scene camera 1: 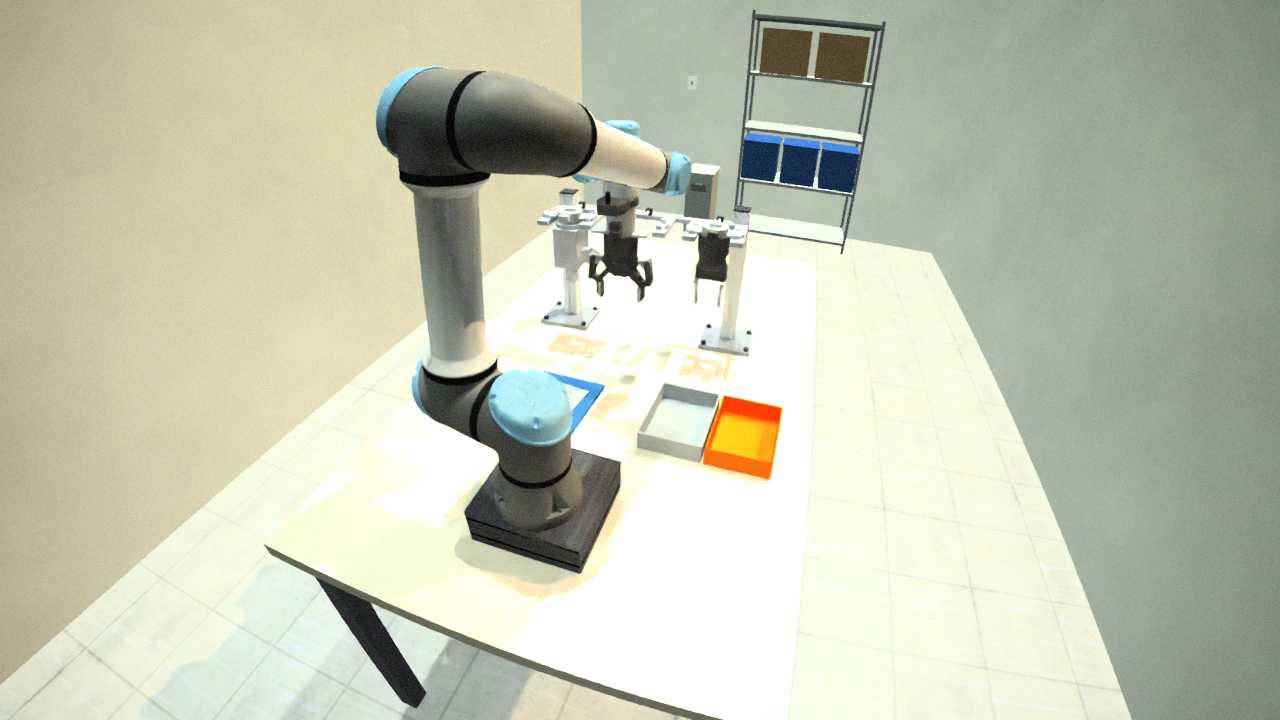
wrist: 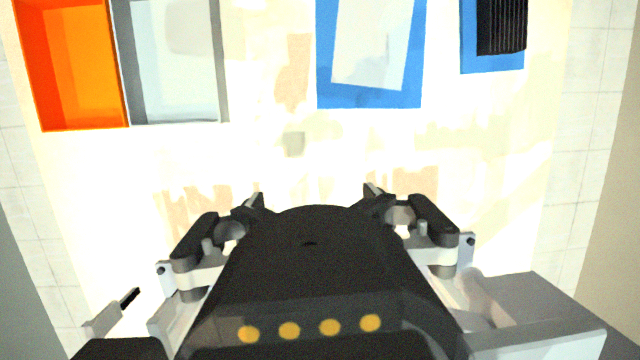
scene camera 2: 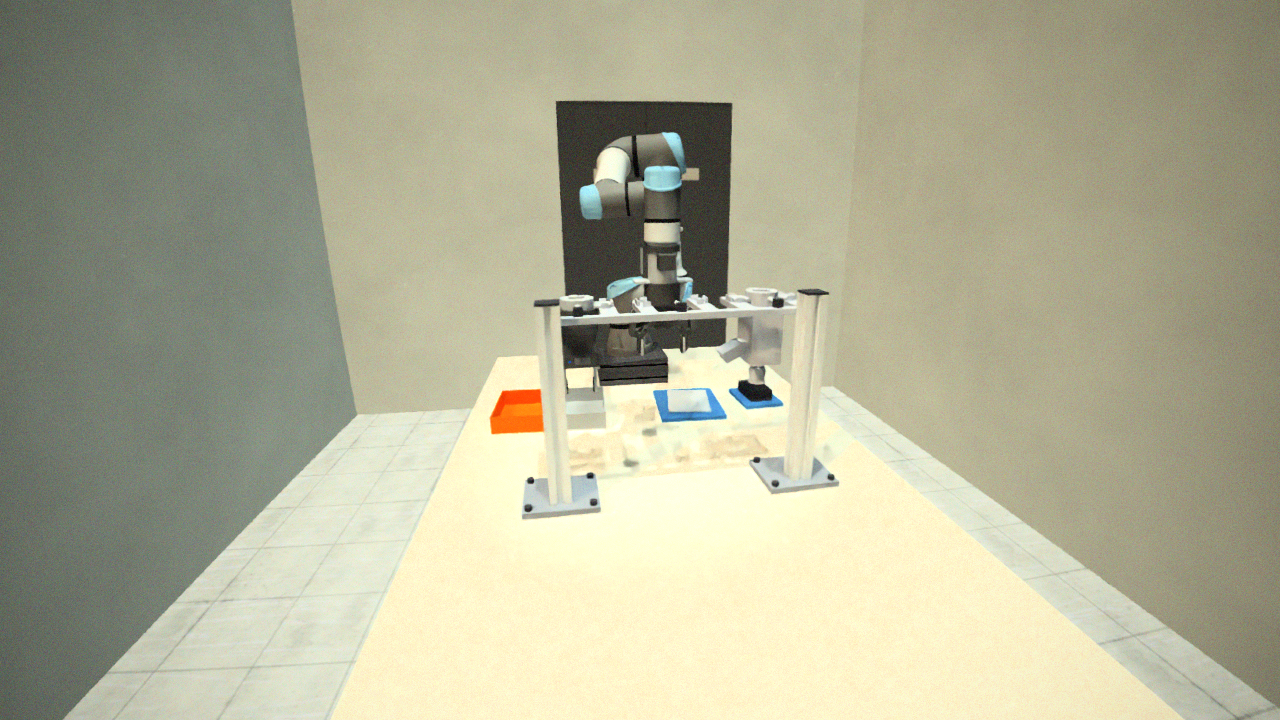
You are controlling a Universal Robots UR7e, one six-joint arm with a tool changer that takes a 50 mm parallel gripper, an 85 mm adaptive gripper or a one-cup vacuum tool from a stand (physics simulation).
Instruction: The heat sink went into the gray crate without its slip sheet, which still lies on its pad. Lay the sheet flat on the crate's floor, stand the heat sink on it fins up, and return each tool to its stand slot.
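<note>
The black finned heat sink sits fins up on a small blue pad; the arm hides it in scene camera 1. The pale slip sheet lies flat, slightly turned, on the larger blue pad. The gray crate shows its bare floor. My adaptive gripper is open and empty. It hangs upright on the arm at the tool stand, between the two stored tools. I cannot tell whether it is seated in a slot.
The vacuum tool and the parallel gripper hang in the stand's outer slots, close on either side. An orange crate stands against the gray crate. A shelf unit stands beyond the table.
</note>
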